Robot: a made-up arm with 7 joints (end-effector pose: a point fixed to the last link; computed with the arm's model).
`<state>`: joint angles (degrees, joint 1 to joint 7).
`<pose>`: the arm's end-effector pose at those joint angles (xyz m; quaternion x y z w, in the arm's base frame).
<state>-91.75 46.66 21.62 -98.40 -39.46 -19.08 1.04</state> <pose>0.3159 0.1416 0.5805 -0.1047 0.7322 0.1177 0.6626</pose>
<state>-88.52 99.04 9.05 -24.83 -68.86 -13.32 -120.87</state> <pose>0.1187 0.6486 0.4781 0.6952 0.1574 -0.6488 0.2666</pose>
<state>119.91 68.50 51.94 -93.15 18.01 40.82 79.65</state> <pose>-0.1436 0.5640 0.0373 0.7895 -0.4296 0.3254 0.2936</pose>
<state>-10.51 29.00 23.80 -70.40 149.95 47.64 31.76</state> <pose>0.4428 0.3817 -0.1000 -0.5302 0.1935 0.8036 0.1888</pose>
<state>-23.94 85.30 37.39 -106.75 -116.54 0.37 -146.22</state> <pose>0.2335 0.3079 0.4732 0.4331 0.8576 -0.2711 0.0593</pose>
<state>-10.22 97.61 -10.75 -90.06 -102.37 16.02 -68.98</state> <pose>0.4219 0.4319 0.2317 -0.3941 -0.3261 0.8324 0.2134</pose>
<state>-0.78 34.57 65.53 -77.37 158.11 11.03 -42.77</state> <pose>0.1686 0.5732 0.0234 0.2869 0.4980 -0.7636 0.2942</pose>
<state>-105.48 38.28 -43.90 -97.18 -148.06 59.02 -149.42</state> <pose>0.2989 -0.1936 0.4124 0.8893 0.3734 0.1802 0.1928</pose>
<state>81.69 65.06 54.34 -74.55 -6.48 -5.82 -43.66</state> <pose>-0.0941 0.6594 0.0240 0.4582 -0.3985 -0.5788 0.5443</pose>
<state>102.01 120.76 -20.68 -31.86 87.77 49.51 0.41</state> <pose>-0.0415 0.7040 0.1302 0.8585 0.0564 -0.1253 0.4940</pose>
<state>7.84 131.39 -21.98 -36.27 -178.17 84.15 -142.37</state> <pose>0.2892 0.5244 0.4203 -0.0002 -0.7549 -0.3646 0.5451</pose>
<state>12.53 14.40 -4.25 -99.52 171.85 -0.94 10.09</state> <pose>0.3392 0.1581 -0.2350 0.2916 -0.3039 -0.9069 0.0107</pose>
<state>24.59 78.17 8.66 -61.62 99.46 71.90 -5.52</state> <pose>0.2667 0.5254 -0.0904 0.2692 -0.2865 0.6006 0.6962</pose>
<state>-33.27 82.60 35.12 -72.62 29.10 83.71 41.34</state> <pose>0.3754 0.4683 0.3913 0.2753 -0.5978 0.7400 0.1387</pose>
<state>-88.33 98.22 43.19 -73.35 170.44 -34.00 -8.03</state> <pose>-0.1904 0.4312 0.5187 0.8582 0.0581 -0.3440 0.3766</pose>
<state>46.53 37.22 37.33 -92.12 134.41 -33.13 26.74</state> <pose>0.0618 0.4880 -0.0988 0.0440 0.3590 -0.8323 0.4201</pose>
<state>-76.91 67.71 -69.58 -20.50 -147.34 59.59 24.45</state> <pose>0.5799 0.4434 0.2357 -0.5233 0.0624 0.7906 0.3117</pose>
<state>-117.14 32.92 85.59 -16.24 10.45 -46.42 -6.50</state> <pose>0.5461 0.1963 0.5717 0.2540 0.4466 -0.7472 0.4215</pose>
